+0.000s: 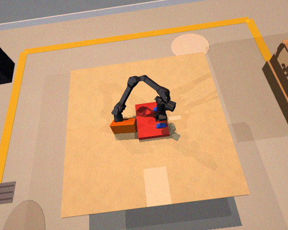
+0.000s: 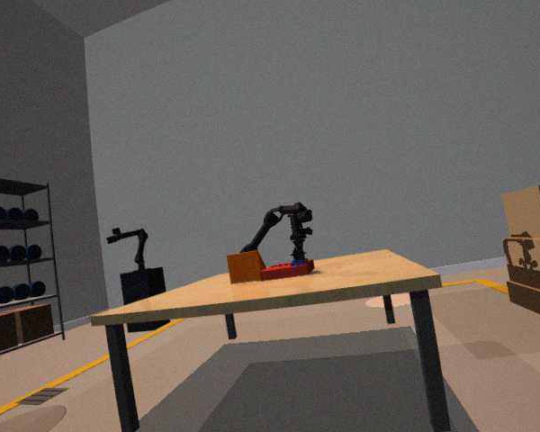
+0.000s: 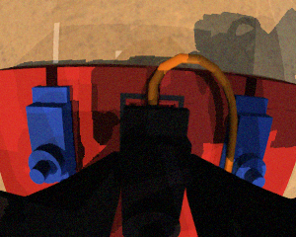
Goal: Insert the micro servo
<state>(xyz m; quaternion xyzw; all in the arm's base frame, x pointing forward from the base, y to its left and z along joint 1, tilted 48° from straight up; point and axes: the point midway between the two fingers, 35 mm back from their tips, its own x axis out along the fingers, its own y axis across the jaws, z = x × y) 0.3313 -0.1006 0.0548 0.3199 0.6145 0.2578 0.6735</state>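
Now: gripper tip 12 cm past the red deck, 8 cm above it and 1 cm to the right of it.
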